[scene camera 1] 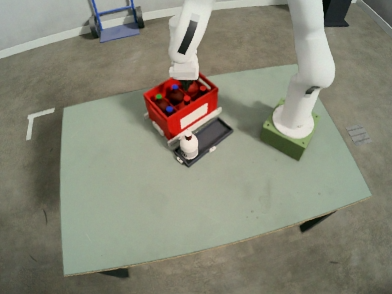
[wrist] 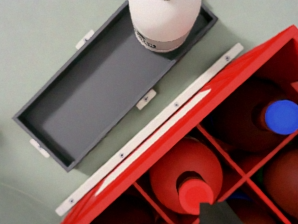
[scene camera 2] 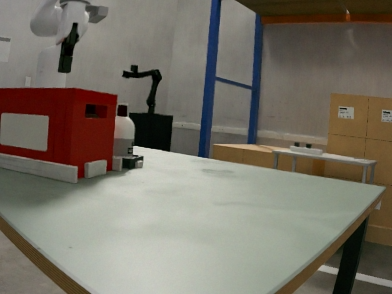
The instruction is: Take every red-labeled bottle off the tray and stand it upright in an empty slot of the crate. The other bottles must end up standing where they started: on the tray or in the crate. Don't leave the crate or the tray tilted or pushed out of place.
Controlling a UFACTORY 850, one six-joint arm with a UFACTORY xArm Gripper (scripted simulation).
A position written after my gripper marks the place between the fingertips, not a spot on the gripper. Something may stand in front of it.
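Scene camera 1 gives me a dark grey tray [scene camera 1: 216,131], and in scene camera 2 I see my gripper [scene camera 2: 64,72]. The tray is visible in the wrist view [wrist: 112,71] as well, and there I also see a crate [wrist: 237,165].
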